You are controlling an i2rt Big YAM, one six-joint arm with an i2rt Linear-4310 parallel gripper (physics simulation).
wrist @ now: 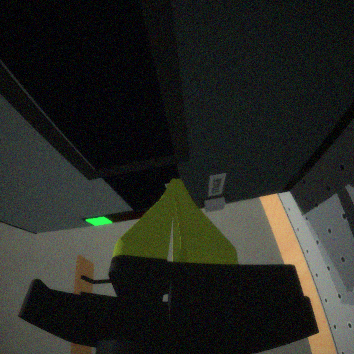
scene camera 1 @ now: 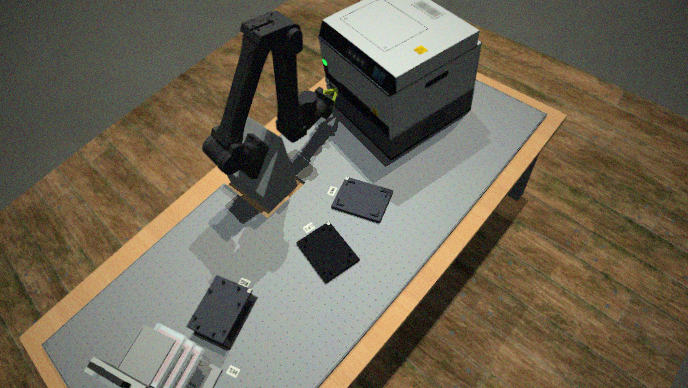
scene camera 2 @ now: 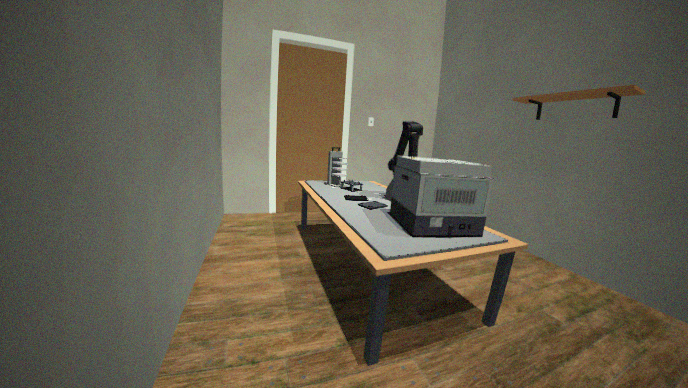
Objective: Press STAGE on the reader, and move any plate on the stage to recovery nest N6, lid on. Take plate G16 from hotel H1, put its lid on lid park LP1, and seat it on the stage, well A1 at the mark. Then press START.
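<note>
The reader has a lit green lamp and a dark front opening; no stage shows outside it. My gripper is shut and empty, its yellow-green fingertips close to the reader's front. In the wrist view a grey button under a small label is right of the tips; the tips cover what lies behind them, and contact cannot be told. Hotel H1 holds several plates; G16 cannot be picked out.
Two low dark holders and a raised dark stand lie between reader and hotel, with small labels that are hard to read. The stand is beside the hotel. The wooden table edge runs along the front.
</note>
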